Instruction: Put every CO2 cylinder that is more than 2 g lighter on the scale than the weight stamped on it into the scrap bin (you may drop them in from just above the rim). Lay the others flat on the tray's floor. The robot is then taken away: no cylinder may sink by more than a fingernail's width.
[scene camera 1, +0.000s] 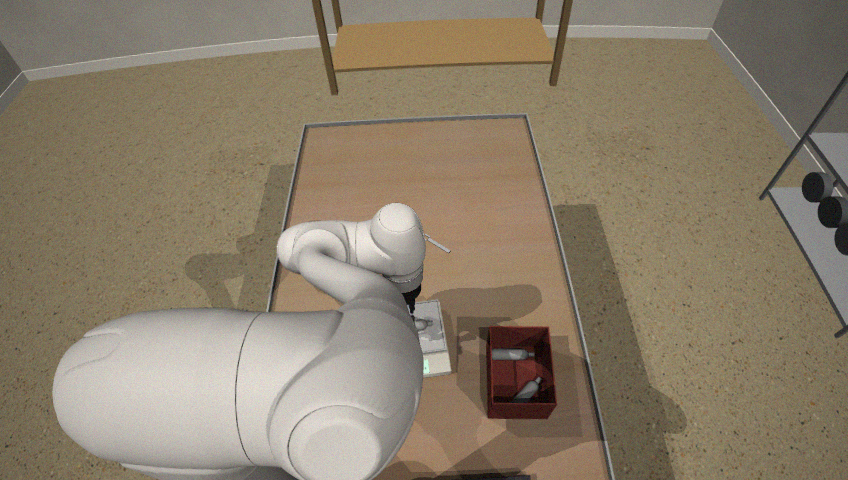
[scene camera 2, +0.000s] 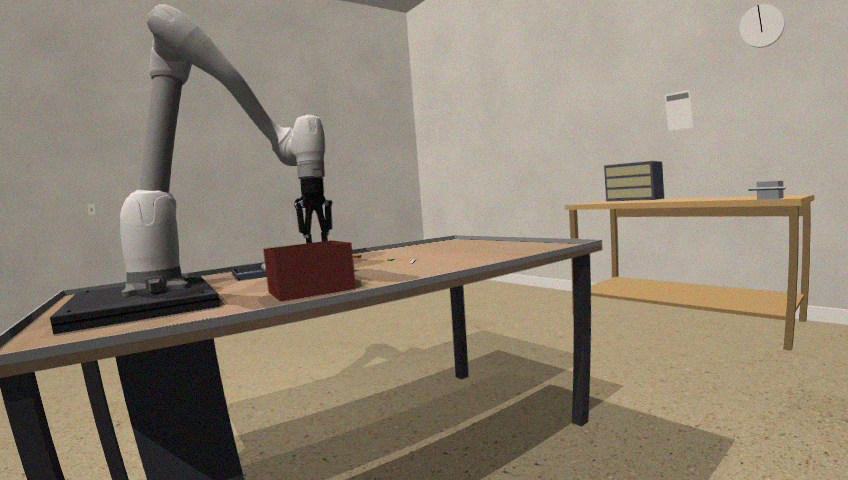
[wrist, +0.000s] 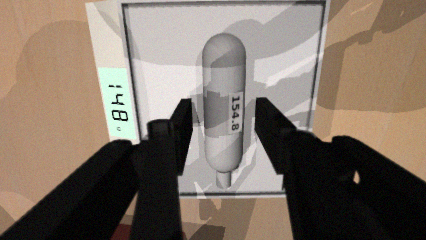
Path:
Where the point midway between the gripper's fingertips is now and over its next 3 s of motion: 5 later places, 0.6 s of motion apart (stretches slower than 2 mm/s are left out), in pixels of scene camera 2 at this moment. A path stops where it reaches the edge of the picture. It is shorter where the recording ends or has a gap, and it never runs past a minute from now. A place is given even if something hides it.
My gripper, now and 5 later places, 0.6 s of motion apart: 318, 252; 316, 233; 314, 220; 294, 205; 285, 199; 296, 207

